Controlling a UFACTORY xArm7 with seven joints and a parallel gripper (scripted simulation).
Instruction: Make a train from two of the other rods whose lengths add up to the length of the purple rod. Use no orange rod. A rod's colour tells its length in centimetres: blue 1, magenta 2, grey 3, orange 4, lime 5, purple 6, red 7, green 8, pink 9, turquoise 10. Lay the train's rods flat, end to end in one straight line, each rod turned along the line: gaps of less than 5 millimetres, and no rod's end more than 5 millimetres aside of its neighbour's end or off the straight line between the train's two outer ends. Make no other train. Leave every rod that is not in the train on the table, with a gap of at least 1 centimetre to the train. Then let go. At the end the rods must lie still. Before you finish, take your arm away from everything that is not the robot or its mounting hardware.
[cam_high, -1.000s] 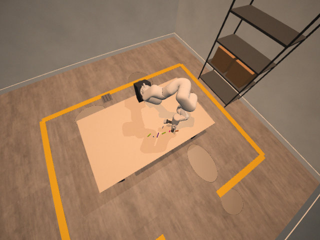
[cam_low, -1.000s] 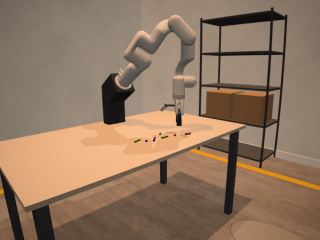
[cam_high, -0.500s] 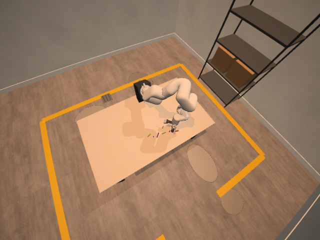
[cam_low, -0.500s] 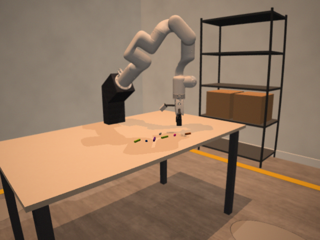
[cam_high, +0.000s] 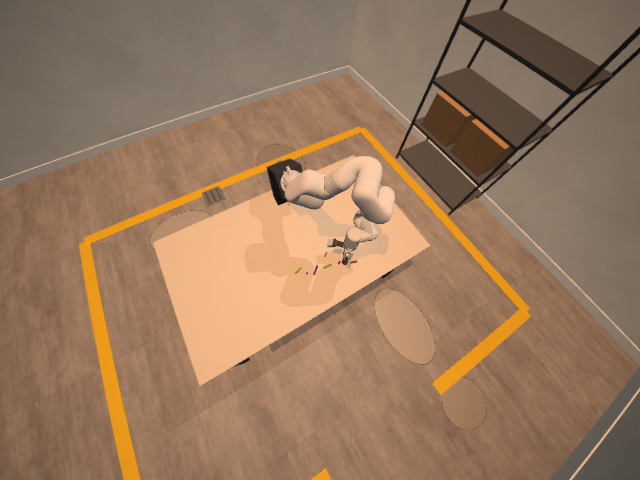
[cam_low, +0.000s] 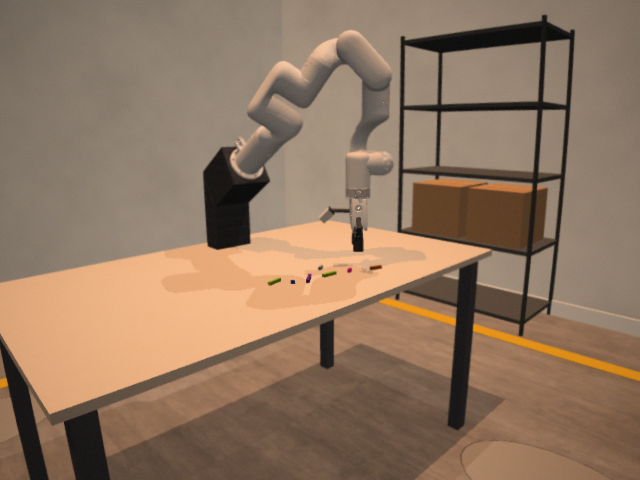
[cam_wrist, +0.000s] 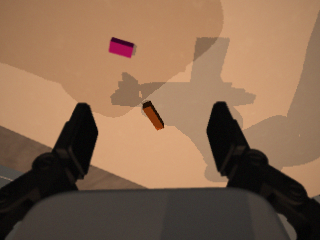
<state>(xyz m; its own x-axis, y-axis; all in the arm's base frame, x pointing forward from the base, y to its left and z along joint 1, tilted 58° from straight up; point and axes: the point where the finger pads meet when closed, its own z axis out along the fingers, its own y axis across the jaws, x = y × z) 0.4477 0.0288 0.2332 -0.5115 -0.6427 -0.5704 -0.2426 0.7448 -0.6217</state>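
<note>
Right now the small blue rod is 21 cm to the right of my hand, 12 cm behind it and 7 cm below it. Also, from my hand: orange rod (7 cm below, 5 cm ahead, 3 cm to the left); then grey rod (11 cm behind, 7 cm below, 5 cm to the right); then magenta rod (7 cm below, 4 cm to the right, 1 cm behind).
</note>
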